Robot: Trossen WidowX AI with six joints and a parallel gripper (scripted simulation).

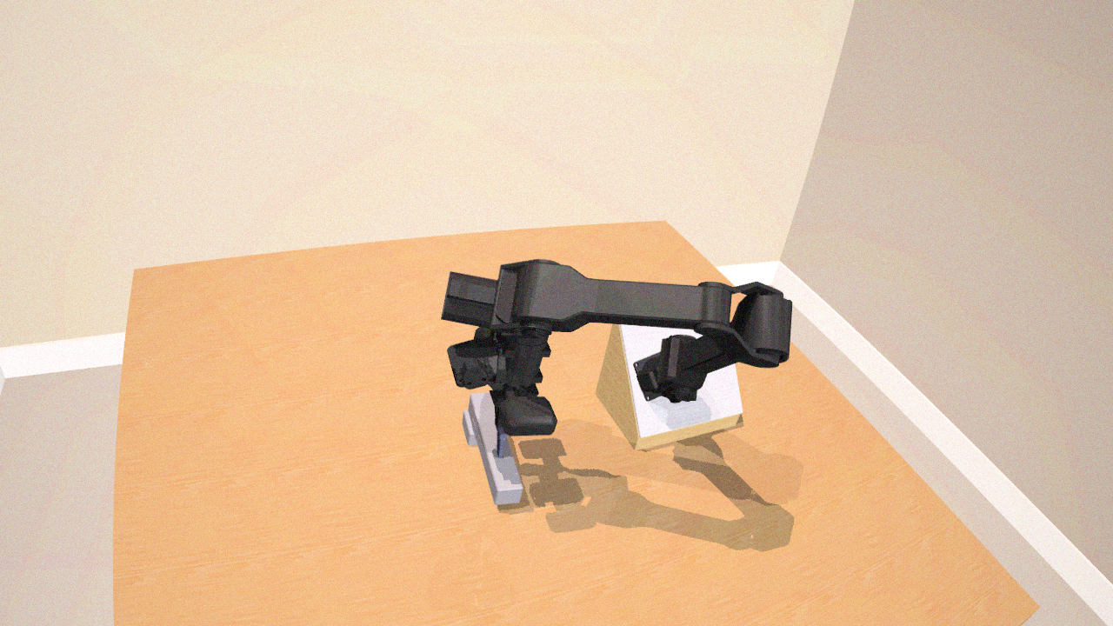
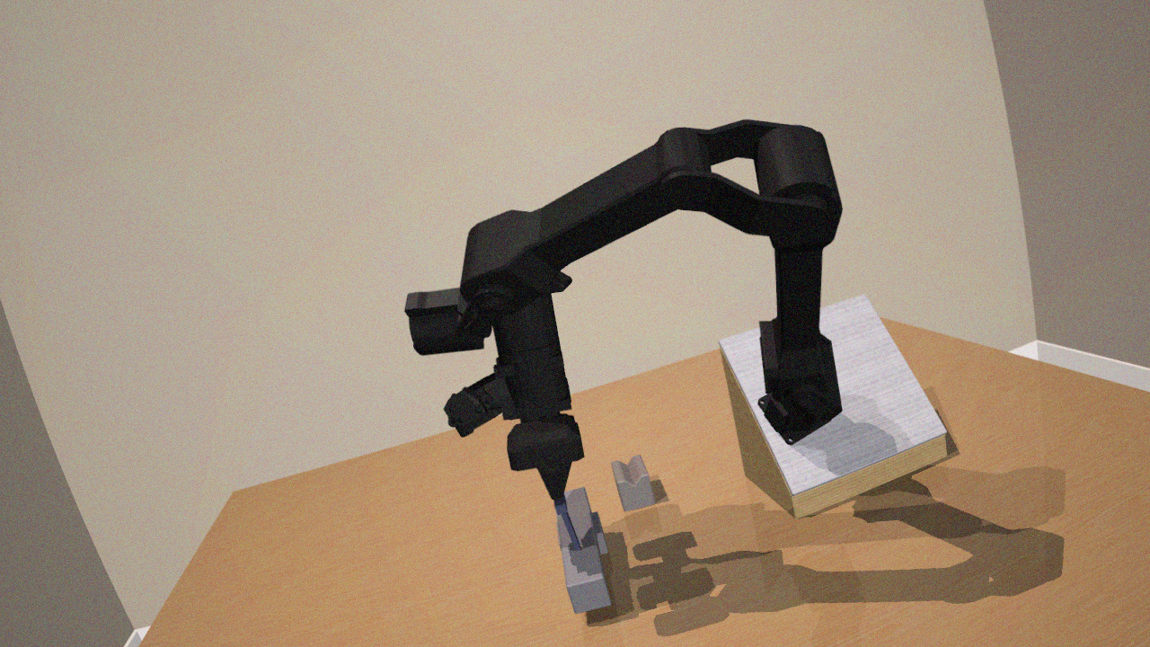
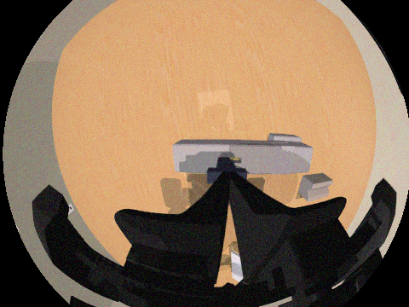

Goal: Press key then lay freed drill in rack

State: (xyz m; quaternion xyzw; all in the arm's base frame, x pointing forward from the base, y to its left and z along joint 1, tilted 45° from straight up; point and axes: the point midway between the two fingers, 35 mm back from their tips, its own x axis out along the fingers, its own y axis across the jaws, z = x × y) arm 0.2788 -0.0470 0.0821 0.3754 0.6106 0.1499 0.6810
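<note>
Right now the blue key is 3 cm below my gripper tip. From my gripper tip the other things lie so: drill: 2 cm behind, 5 cm to the right, 7 cm below; grey holder block: 2 cm behind, 4 cm to the right, 8 cm below; grey rack: 13 cm behind, 18 cm to the right, 10 cm below.
</note>
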